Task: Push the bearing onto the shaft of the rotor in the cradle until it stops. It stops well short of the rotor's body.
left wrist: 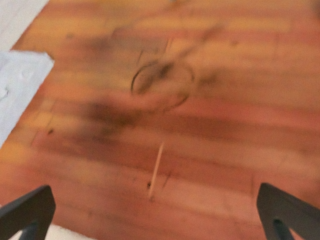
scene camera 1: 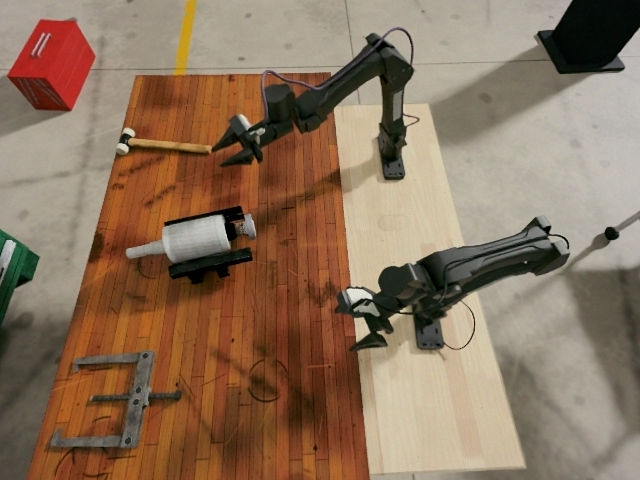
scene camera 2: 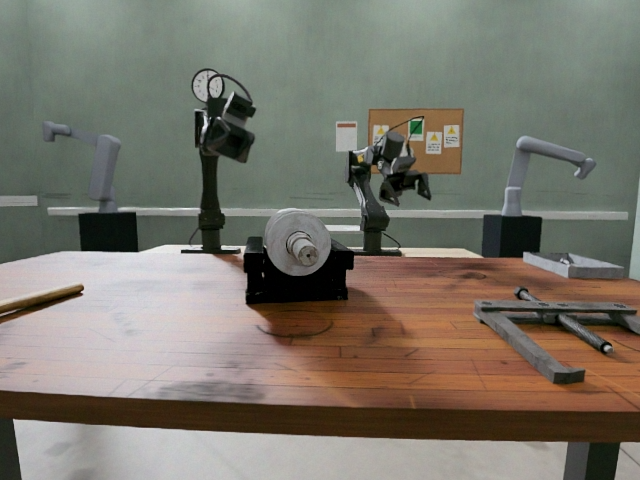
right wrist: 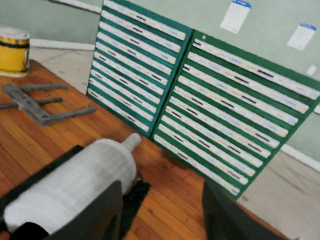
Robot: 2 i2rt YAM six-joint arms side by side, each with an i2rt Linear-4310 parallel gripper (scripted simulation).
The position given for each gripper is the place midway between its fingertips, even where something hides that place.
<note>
In view: the left gripper (scene camera 2: 414, 200), the right gripper (scene camera 2: 240, 138), a white rotor (scene camera 2: 298, 243) and a black cradle (scene camera 2: 329, 282).
The white rotor also shows in scene camera 1 (scene camera 1: 193, 239). The black cradle also shows in scene camera 1 (scene camera 1: 193, 269). The left gripper is seen too in the left wrist view (left wrist: 156, 194). The left wrist view does not show the white rotor: it is out of frame. The left wrist view misses the black cradle: it is out of frame.
</note>
